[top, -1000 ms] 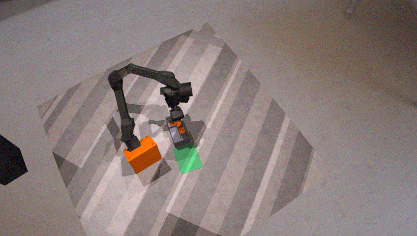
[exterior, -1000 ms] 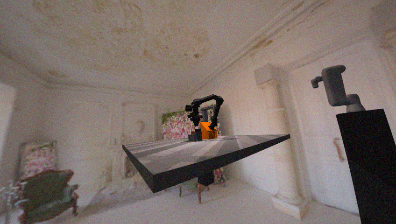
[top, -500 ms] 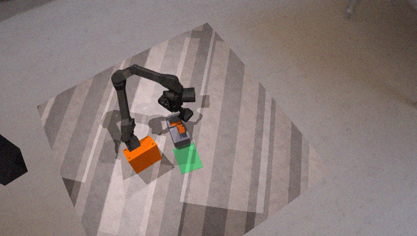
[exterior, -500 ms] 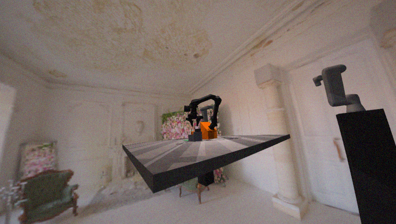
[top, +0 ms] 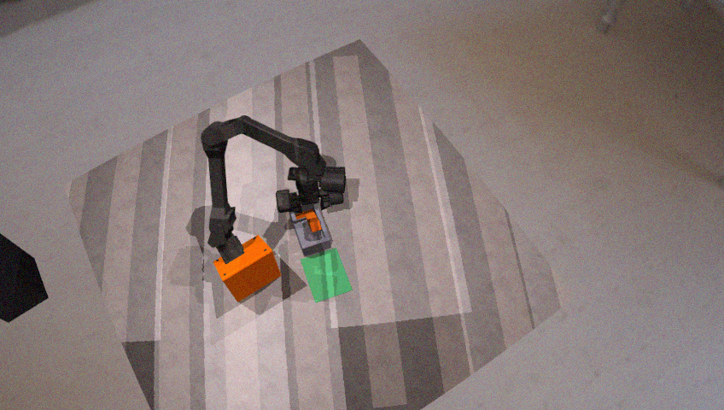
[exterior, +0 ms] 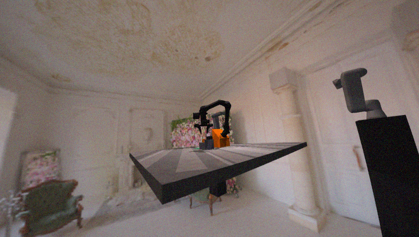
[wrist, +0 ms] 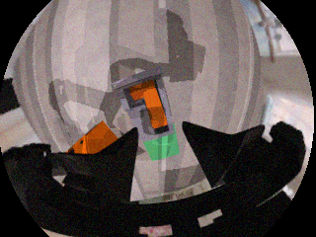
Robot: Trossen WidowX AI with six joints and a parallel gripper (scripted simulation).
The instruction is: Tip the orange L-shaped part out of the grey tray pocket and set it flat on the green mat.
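The orange L-shaped part is 10 cm below my gripper tip, 3 cm to the left of it and 1 cm behind it. From my gripper tip the other things lie so: green mat 16 cm below, 15 cm to the right, 5 cm behind.
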